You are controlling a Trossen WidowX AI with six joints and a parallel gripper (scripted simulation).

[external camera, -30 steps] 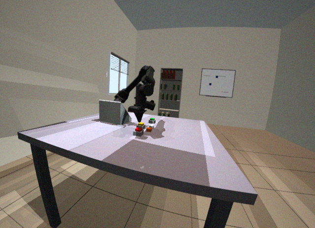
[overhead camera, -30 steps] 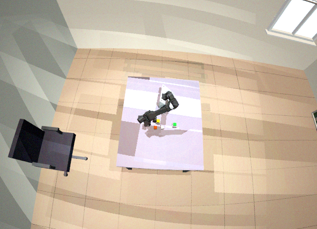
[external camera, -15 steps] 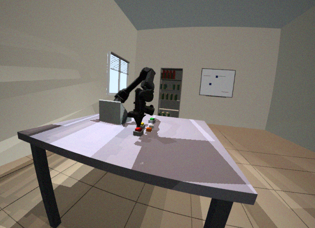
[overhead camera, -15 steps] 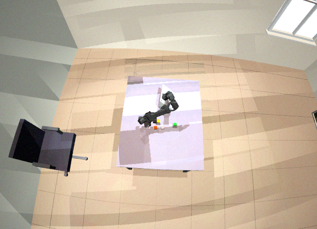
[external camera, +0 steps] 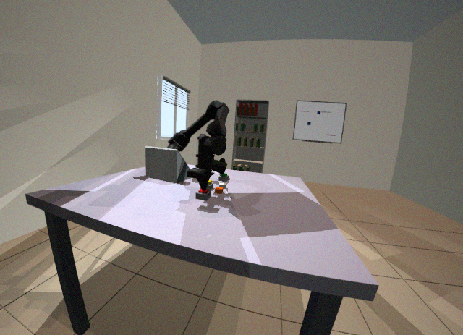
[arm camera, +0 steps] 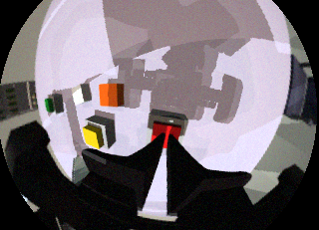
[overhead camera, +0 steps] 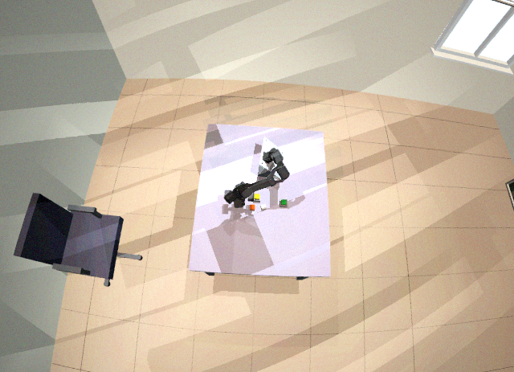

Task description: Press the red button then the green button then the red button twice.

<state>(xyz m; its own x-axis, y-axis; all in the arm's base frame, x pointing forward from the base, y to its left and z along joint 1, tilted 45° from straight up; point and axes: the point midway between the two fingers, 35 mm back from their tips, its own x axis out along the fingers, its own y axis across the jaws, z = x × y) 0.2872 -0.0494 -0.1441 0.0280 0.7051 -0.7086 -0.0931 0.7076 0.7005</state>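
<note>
My gripper tip is now 3 cm short of the orange block, 9 cm to the right of it and 2 cm above it. From my gripper tip the other things lie so: white block: 2 cm ahead, 17 cm to the left, 2 cm below; yellow button: 4 cm behind, 11 cm to the left; red button: 1 cm below.
</note>
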